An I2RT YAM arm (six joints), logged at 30 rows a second.
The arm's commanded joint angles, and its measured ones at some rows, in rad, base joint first. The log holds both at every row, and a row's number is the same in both.
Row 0, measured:
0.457, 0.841, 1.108, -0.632, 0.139, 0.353
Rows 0 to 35, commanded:
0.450, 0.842, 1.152, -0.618, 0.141, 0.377
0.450, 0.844, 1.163, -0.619, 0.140, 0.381
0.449, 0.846, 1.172, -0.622, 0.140, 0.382
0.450, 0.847, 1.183, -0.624, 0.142, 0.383
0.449, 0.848, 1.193, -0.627, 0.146, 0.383
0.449, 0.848, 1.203, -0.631, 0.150, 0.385
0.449, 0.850, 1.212, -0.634, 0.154, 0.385
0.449, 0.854, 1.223, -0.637, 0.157, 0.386
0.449, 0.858, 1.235, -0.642, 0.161, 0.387
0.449, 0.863, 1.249, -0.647, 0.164, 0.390
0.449, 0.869, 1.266, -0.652, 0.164, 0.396
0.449, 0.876, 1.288, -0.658, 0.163, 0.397
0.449, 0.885, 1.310, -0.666, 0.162, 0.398
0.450, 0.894, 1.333, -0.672, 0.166, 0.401
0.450, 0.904, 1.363, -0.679, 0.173, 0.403
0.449, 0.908, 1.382, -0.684, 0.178, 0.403
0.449, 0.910, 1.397, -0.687, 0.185, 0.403
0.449, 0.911, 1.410, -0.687, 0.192, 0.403
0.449, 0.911, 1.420, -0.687, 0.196, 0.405
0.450, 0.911, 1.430, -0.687, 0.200, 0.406
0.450, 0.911, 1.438, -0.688, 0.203, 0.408
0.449, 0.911, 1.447, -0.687, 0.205, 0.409
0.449, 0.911, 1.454, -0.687, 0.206, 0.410
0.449, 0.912, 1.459, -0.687, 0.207, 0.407
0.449, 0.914, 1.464, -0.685, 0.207, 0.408
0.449, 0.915, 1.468, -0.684, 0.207, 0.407
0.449, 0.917, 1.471, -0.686, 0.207, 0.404
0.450, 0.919, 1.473, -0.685, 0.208, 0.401
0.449, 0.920, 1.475, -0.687, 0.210, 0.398
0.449, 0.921, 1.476, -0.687, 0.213, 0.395
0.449, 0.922, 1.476, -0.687, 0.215, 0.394
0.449, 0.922, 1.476, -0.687, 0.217, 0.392
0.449, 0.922, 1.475, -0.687, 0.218, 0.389
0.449, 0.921, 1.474, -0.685, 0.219, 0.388
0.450, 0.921, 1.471, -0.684, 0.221, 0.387
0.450, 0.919, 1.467, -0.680, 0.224, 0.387
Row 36, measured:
0.452, 0.918, 1.436, -0.704, 0.194, 0.398
